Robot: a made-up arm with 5 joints.
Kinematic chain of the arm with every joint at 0, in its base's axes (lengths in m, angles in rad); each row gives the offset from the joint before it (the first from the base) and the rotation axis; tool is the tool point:
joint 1: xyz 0 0 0.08 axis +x
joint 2: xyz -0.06 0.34 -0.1 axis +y
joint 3: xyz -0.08 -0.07 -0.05 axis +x
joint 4: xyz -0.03 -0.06 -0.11 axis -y
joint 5: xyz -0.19 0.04 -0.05 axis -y
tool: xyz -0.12 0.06 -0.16
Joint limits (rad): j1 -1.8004..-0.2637 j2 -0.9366..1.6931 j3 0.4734..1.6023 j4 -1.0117..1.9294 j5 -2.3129..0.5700
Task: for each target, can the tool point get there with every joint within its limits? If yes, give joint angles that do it. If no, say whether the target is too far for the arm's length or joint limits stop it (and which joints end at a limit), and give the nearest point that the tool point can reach.
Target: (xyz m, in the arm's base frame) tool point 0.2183 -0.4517 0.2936
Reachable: no: joint limits stop it (at a limit: joint 1, joint 2, joint 3, joint 4) | nearest point -0.1635 -0.2739 0.0904 | short by 0.468 m
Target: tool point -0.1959 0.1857 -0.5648
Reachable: yes | joints -0.6341 0.7888 0.6722 1.5498 0.3133
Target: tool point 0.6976 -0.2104 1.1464
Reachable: no: too far | nearest point 0.0533 0.2081 0.3136 | short by 1.133 m
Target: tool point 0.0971 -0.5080 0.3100
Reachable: no: joint limits stop it (at a limit: joint 1, joint 2, joint 3, joint 4) | nearest point -0.2007 -0.3219 0.1096 | short by 0.404 m
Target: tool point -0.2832 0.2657 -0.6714
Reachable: yes | joints -0.6739 0.0220 0.8925 0.9364 -0.4624
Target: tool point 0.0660 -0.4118 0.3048
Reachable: no: joint limits stop it (at a limit: joint 1, joint 2, joint 3, joint 4) | nearest point -0.1825 -0.2980 0.1028 | short by 0.340 m
